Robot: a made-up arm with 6 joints. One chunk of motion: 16 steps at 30 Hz.
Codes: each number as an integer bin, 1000 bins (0 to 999) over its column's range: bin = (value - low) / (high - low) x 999, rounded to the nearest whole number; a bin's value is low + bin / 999 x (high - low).
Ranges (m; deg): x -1.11..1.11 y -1.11..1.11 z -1.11..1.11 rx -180..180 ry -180..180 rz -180..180
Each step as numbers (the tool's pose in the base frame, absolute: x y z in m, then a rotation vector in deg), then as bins.
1 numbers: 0.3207 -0.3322 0.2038 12.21 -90.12 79.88
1 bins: 644 350 591 533 249 721
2 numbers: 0.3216 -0.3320 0.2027 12.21 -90.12 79.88
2 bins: 644 350 591 533 249 721
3 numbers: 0.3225 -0.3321 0.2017 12.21 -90.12 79.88
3 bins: 645 350 590 533 249 721
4 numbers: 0.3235 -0.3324 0.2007 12.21 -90.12 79.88
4 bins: 645 350 590 533 249 721
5 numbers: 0.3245 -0.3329 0.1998 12.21 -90.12 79.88
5 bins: 646 350 589 533 249 721
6 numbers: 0.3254 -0.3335 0.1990 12.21 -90.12 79.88
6 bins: 646 349 589 533 249 721
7 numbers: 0.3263 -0.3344 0.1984 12.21 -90.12 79.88
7 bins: 646 349 589 533 249 721
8 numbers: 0.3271 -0.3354 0.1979 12.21 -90.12 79.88
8 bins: 647 349 589 533 249 721
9 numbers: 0.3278 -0.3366 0.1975 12.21 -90.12 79.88
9 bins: 647 348 588 533 249 721
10 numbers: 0.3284 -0.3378 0.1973 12.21 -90.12 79.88
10 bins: 647 347 588 533 249 721
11 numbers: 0.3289 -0.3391 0.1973 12.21 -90.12 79.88
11 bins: 648 347 588 533 249 721
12 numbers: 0.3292 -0.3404 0.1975 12.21 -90.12 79.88
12 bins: 648 346 588 533 249 721
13 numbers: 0.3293 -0.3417 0.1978 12.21 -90.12 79.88
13 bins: 648 346 589 533 249 721
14 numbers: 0.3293 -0.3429 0.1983 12.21 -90.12 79.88
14 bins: 648 345 589 533 249 721
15 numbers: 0.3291 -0.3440 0.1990 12.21 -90.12 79.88
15 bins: 648 345 589 533 249 721
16 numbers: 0.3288 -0.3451 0.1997 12.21 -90.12 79.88
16 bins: 647 344 589 533 249 721
